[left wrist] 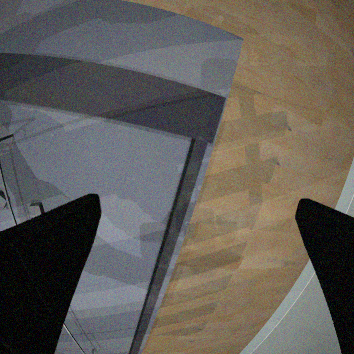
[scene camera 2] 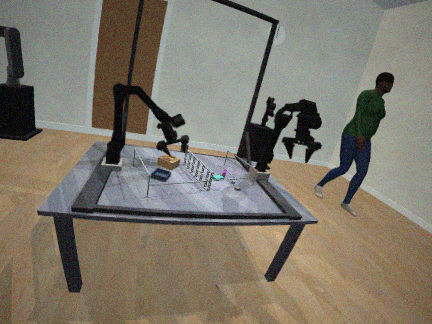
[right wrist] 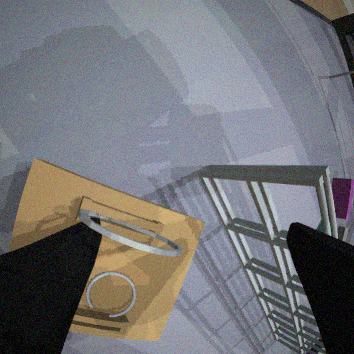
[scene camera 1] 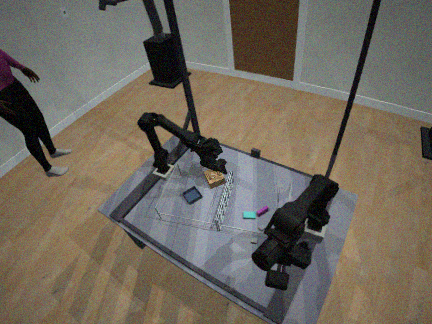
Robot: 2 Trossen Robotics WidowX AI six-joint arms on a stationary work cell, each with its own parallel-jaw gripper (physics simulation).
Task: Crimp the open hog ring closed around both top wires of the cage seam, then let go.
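Seen in the pictures: left gripper, fingertip midpoint: (left wrist: 203,207) (scene camera 2: 298,160) (scene camera 1: 279,272); right gripper, fingertip midpoint: (scene camera 2: 177,154) (right wrist: 198,232) (scene camera 1: 221,172); left arm's base at its link origin: (scene camera 2: 260,169) (scene camera 1: 315,224); right arm's base at its link origin: (scene camera 2: 112,161) (scene camera 1: 163,169).
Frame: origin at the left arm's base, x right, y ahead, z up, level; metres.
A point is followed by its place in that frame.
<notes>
The pale wire cage panels (scene camera 1: 225,200) @(y 0.435, x -0.034, z 0.003 m) (scene camera 2: 197,170) @(y 0.439, x -0.030, z -0.017 m) (right wrist: 270,175) @(y 0.478, x 0.126, z 0.014 m) stand upright side by side, their paired top wires facing up in the right wrist view. An open grey hog ring (right wrist: 140,246) @(y 0.557, x 0.132, z 0.029 m) stands tilted at a wooden block (scene camera 1: 214,178) @(y 0.560, x 0.084, z -0.016 m) (scene camera 2: 168,161) @(y 0.587, x 0.062, z -0.016 m) (right wrist: 55,190) @(y 0.579, x 0.154, z -0.016 m); a second grey ring (right wrist: 134,295) @(y 0.565, x 0.087, z -0.012 m) shows nearer the block's lower edge. No ring can be made out on the top wires. My right gripper (scene camera 2: 175,151) @(y 0.528, x 0.118, z 0.011 m) (right wrist: 198,232) @(y 0.528, x 0.118, z 0.011 m) is open above the block and panels, one fingertip overlapping the first ring's left end in view. My left gripper (scene camera 2: 300,159) @(y 0.077, x -0.341, z 0.210 m) (left wrist: 203,207) @(y 0.077, x -0.341, z 0.210 m) is open and empty, high beyond the table's side.
A dark blue tray (scene camera 1: 192,195) @(y 0.639, x -0.039, z -0.058 m) (scene camera 2: 161,174) @(y 0.631, x -0.022, z -0.058 m) lies left of the panels. A teal block (scene camera 1: 249,215) @(y 0.305, x -0.042, z -0.045 m) (scene camera 2: 218,177) @(y 0.310, x -0.047, z -0.045 m) and a purple cylinder (scene camera 1: 262,210) @(y 0.252, x -0.003, z -0.026 m) (right wrist: 342,198) @(y 0.259, x 0.007, z -0.037 m) lie to their right. Thin wire outlines rise around them. A dark frame rail (left wrist: 165,117) @(y 0.056, x -0.358, z -0.041 m) borders the table.
</notes>
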